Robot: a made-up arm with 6 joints. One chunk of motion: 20 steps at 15 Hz.
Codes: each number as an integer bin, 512 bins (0 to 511) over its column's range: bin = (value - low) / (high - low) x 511, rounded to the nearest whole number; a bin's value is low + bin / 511 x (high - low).
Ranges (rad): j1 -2.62..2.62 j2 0..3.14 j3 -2.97..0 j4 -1.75..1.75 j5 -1.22..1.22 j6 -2.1..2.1
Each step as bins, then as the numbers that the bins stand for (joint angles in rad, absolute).
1 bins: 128 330 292 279 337 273
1 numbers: -1.3074 2.0278 -1.2729 0.1610 0.3892 0.1438
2 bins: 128 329 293 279 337 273
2 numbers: -1.3074 2.0216 -1.2670 0.1610 0.3892 0.1438
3 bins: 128 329 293 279 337 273
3 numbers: -1.3074 2.0216 -1.2670 0.1610 0.3892 0.1438
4 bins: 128 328 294 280 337 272
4 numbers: -1.3074 2.0155 -1.2612 0.1678 0.3892 0.1356
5 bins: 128 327 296 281 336 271
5 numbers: -1.3074 2.0094 -1.2496 0.1747 0.3844 0.1274
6 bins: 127 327 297 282 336 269
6 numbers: -1.3177 2.0094 -1.2438 0.1815 0.3844 0.1110
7 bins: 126 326 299 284 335 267
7 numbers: -1.3279 2.0032 -1.2322 0.1952 0.3796 0.0945
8 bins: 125 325 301 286 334 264
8 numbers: -1.3382 1.9971 -1.2205 0.2089 0.3748 0.0699
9 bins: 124 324 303 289 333 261
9 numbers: -1.3485 1.9909 -1.2089 0.2295 0.3701 0.0452
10 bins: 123 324 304 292 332 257
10 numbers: -1.3587 1.9909 -1.2031 0.2500 0.3653 0.0123
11 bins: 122 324 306 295 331 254
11 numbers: -1.3690 1.9909 -1.1915 0.2705 0.3605 -0.0123
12 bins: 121 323 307 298 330 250
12 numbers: -1.3792 1.9848 -1.1857 0.2911 0.3557 -0.0452
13 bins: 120 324 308 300 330 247
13 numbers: -1.3895 1.9909 -1.1799 0.3048 0.3557 -0.0699
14 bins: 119 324 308 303 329 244
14 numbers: -1.3997 1.9909 -1.1799 0.3253 0.3510 -0.0945
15 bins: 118 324 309 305 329 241
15 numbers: -1.4100 1.9909 -1.1741 0.3390 0.3510 -0.1192
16 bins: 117 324 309 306 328 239
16 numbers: -1.4202 1.9909 -1.1741 0.3459 0.3462 -0.1356
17 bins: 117 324 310 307 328 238
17 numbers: -1.4202 1.9909 -1.1682 0.3527 0.3462 -0.1438
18 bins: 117 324 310 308 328 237
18 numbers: -1.4202 1.9909 -1.1682 0.3596 0.3462 -0.1521
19 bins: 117 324 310 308 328 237
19 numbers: -1.4202 1.9909 -1.1682 0.3596 0.3462 -0.1521
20 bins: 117 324 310 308 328 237
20 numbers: -1.4202 1.9909 -1.1682 0.3596 0.3462 -0.1521
